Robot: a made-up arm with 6 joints. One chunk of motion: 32 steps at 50 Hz.
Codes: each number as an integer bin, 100 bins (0 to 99) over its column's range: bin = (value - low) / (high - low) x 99, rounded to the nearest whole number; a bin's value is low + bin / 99 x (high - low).
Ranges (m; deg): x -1.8..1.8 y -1.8..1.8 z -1.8..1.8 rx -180..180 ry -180..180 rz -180..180
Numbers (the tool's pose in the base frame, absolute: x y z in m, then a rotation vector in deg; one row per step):
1: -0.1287 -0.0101 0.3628 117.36 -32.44 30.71
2: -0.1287 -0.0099 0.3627 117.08 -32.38 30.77
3: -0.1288 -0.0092 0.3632 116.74 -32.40 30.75
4: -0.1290 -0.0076 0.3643 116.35 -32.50 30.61
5: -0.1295 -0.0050 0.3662 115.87 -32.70 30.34
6: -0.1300 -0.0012 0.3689 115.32 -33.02 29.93
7: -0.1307 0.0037 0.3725 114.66 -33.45 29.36
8: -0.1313 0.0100 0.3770 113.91 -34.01 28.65
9: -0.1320 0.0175 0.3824 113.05 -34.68 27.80
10: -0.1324 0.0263 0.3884 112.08 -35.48 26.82
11: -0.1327 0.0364 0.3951 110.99 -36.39 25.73
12: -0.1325 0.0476 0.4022 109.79 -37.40 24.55
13: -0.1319 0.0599 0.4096 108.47 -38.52 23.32
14: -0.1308 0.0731 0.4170 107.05 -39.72 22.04
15: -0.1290 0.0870 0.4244 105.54 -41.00 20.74
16: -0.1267 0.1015 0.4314 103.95 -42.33 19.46
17: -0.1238 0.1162 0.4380 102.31 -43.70 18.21
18: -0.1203 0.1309 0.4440 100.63 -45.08 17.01
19: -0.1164 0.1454 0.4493 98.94 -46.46 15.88
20: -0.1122 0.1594 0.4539 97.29 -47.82 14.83
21: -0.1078 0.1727 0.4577 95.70 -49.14 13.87
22: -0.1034 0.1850 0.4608 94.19 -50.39 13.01
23: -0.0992 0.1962 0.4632 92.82 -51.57 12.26
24: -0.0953 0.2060 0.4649 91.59 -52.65 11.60
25: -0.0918 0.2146 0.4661 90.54 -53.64 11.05
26: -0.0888 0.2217 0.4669 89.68 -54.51 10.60
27: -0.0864 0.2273 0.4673 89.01 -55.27 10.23
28: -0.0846 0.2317 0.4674 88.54 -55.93 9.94
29: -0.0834 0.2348 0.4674 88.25 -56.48 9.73
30: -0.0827 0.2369 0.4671 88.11 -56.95 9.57
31: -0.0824 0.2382 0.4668 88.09 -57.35 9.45
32: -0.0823 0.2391 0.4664 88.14 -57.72 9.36
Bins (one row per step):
1: 46 49 59 82 41 58
2: 46 49 59 82 41 58
3: 46 49 59 82 41 58
4: 46 49 60 81 41 58
5: 46 49 60 81 41 58
6: 46 49 60 81 40 58
7: 46 50 60 81 40 58
8: 46 50 60 81 40 57
9: 46 50 60 81 40 57
10: 46 50 60 80 40 57
11: 46 51 60 80 39 57
12: 46 51 61 80 39 56
13: 46 51 61 79 39 56
14: 46 52 61 79 39 56
15: 46 52 61 79 38 55
16: 46 52 61 78 38 55
17: 46 53 62 78 37 55
18: 46 53 62 77 37 54
19: 46 53 62 77 37 54
20: 46 54 62 76 36 54
21: 47 54 62 76 36 53
22: 47 55 62 75 36 53
23: 47 55 62 75 35 53
24: 47 55 62 75 35 53
25: 47 55 62 74 35 53
26: 47 56 62 74 35 52
27: 47 56 62 74 34 52
28: 47 56 62 74 34 52
29: 47 56 62 74 34 52
30: 47 56 62 74 34 52
31: 47 56 62 74 34 52
32: 47 56 62 74 34 52

